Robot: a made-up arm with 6 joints.
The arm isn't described. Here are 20 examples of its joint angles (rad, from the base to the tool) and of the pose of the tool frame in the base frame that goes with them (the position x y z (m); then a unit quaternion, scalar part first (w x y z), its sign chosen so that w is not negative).
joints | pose
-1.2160 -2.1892 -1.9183 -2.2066 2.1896 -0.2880 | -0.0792 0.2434 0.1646 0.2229 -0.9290 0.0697 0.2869
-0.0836 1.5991 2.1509 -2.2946 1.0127 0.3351 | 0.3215 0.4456 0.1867 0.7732 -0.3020 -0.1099 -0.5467
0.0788 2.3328 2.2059 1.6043 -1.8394 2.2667 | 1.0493 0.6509 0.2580 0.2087 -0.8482 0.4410 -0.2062
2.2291 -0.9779 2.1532 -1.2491 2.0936 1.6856 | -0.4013 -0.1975 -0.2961 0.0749 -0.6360 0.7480 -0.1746
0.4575 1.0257 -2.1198 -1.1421 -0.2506 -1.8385 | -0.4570 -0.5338 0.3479 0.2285 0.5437 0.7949 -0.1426
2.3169 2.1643 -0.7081 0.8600 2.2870 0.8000 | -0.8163 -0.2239 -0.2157 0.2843 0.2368 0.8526 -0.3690
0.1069 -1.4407 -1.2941 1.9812 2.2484 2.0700 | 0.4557 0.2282 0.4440 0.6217 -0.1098 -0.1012 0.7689
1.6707 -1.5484 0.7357 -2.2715 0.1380 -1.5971 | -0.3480 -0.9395 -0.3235 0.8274 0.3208 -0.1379 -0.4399
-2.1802 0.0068 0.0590 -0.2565 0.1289 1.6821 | -0.2866 1.2648 0.6227 0.1708 -0.6968 0.3110 0.6233
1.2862 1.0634 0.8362 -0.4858 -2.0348 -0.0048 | -0.0848 -1.4230 0.2170 0.9034 -0.3893 0.0254 -0.1777
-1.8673 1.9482 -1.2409 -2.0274 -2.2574 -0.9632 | 0.7957 -0.0678 -0.2076 0.2951 -0.0187 -0.9514 -0.0866
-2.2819 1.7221 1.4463 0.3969 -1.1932 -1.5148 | -0.8958 0.8874 -0.5376 0.0852 -0.5188 -0.2896 -0.7998
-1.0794 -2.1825 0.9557 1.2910 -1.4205 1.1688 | 0.3859 1.3935 -0.0278 0.0728 -0.0881 -0.1919 -0.9747
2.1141 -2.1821 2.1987 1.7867 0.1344 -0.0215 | -0.5771 -0.6669 -0.0329 0.7826 0.3835 -0.4853 -0.0704
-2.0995 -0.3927 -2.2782 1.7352 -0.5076 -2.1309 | 0.1413 0.5585 -0.2713 0.4159 0.6206 -0.4292 -0.5076
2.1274 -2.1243 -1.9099 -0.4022 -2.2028 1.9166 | 0.2360 0.2851 -0.3388 0.0351 0.8658 0.1536 0.4749
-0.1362 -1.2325 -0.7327 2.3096 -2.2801 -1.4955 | -0.1705 0.7824 0.3987 0.4100 -0.8697 -0.0096 -0.2748
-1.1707 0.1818 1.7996 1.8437 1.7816 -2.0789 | 0.5243 0.4080 -0.5240 0.4643 -0.1528 -0.8693 -0.0730
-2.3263 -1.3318 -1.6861 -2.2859 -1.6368 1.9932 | 0.2068 -0.3136 -0.1273 0.0257 -0.4466 0.8943 0.0111
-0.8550 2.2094 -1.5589 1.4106 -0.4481 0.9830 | -0.1852 -0.1500 -0.1031 0.0506 -0.7230 -0.6354 0.2665
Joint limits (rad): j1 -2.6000..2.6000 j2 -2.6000..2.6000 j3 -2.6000..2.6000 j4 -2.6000..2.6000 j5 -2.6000..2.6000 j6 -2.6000..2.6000
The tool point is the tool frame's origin. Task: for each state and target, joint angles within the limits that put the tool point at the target. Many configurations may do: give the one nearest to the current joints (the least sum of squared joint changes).
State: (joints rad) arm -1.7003 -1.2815 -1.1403 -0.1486 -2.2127 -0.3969
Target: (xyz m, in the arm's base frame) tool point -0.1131 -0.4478 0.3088
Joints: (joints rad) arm -1.8714 -1.0621 -1.5248 -0.1286 -2.0822 -0.3756
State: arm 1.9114 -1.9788 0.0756 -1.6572 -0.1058 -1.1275
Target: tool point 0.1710 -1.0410 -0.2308
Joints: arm 1.5823 -1.9747 -0.3482 -1.9397 0.3787 -1.2379
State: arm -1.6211 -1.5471 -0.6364 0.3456 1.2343 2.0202
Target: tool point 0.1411 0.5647 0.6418
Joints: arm -1.1770 -1.0817 -0.7351 0.7532 1.1020 1.8460
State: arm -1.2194 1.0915 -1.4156 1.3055 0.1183 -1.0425
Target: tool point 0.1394 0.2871 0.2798
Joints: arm -1.2366 1.1186 -1.2339 2.1834 0.1324 -0.7892
